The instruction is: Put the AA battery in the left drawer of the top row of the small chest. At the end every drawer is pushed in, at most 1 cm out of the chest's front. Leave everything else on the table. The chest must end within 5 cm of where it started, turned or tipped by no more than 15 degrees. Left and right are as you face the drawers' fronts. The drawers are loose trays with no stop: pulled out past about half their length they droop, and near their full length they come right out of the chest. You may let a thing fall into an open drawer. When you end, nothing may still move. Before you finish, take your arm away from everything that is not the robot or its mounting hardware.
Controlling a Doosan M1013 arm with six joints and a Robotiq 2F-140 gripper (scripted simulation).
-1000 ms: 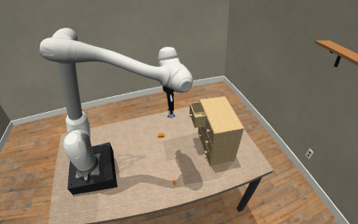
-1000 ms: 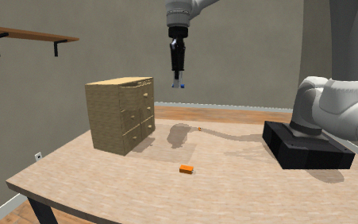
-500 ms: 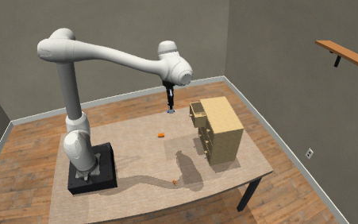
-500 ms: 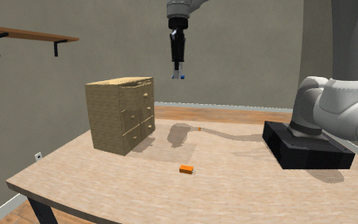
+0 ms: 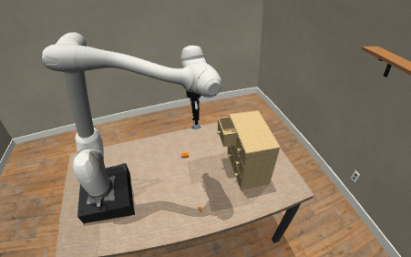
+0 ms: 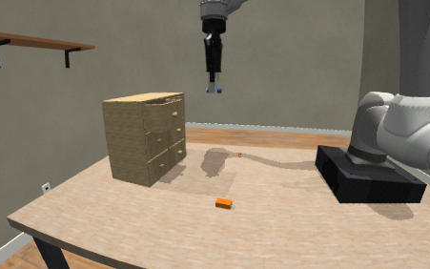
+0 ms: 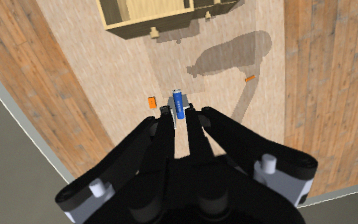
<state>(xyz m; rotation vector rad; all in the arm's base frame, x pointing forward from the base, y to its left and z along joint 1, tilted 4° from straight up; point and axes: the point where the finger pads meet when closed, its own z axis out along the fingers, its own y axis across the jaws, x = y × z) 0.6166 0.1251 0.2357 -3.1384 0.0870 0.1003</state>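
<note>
Right now my hand is 30 mm above the blue cylinder. Also, from my hand: orange block 80 mm behind, 130 mm to the left, 350 mm below; orange cylinder 60 mm behind, 300 mm to the right, 360 mm below.
</note>
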